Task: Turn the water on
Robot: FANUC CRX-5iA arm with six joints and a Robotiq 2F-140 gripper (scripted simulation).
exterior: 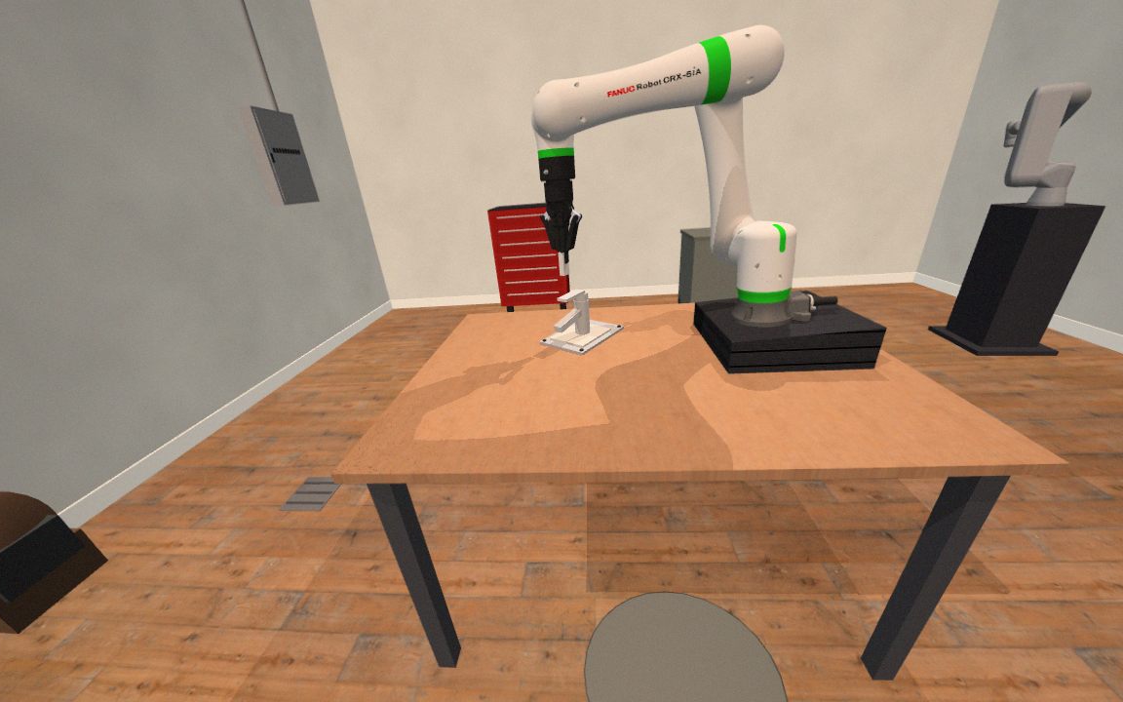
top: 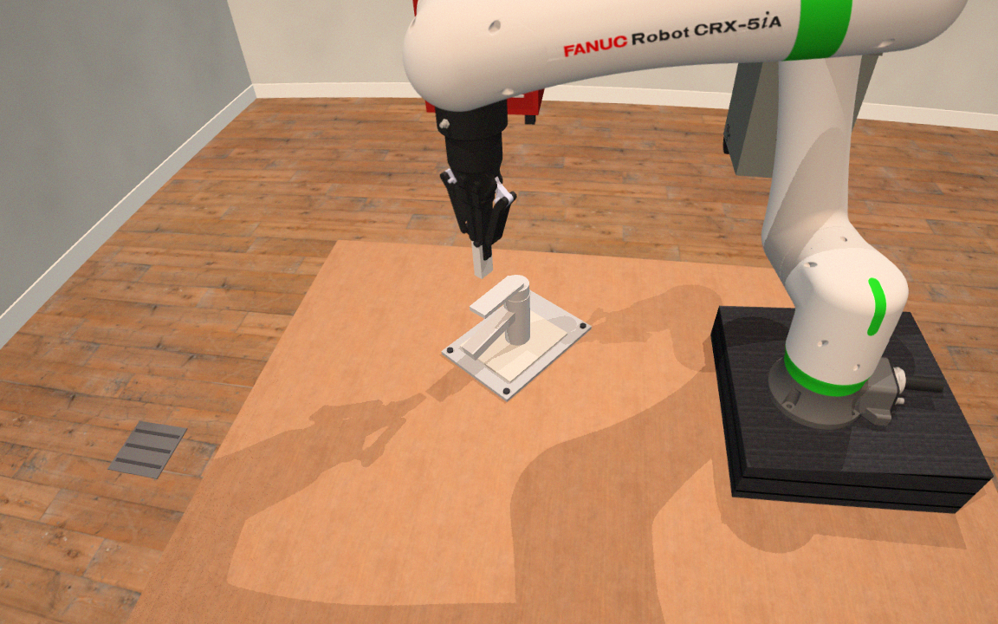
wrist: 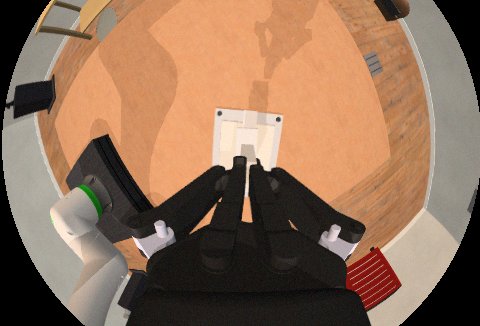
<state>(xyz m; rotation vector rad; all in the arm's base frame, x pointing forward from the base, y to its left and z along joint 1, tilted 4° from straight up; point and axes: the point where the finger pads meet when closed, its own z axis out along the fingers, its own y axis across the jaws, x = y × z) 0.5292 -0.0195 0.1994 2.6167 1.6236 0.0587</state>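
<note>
My gripper is now 1 cm past the lever, 3 cm to the left of it and 10 cm above it. From my hand the other things lie so: tap (2 cm behind, 5 cm to the right, 16 cm below).
</note>
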